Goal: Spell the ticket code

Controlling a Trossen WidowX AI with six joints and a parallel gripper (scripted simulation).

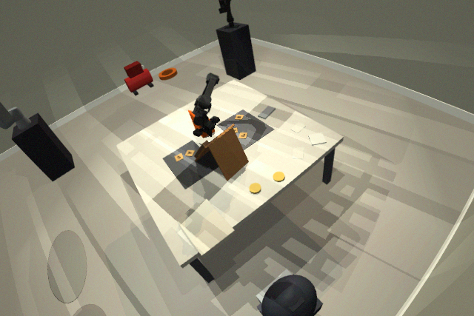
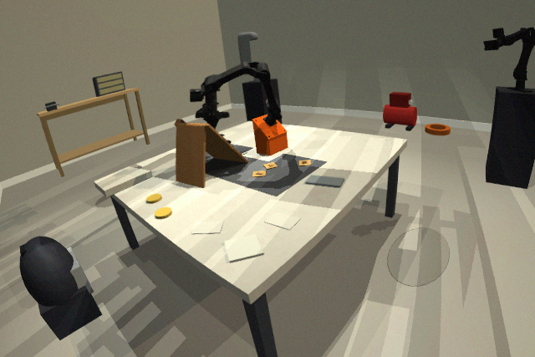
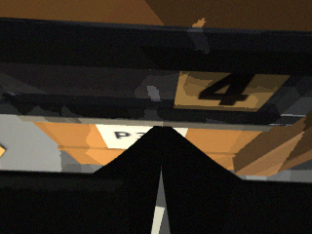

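My gripper tip is 3 cm to the left of the letter tile, 3 cm short of it and 2 cm above it. From my gripper tip the other things lie so: pale stone block: 39 cm ahead, 37 cm to the right, 17 cm below; dark mat: 19 cm below, 14 cm behind, 7 cm to the left; white ticket: 10 cm below, 4 cm behind, 1 cm to the left.
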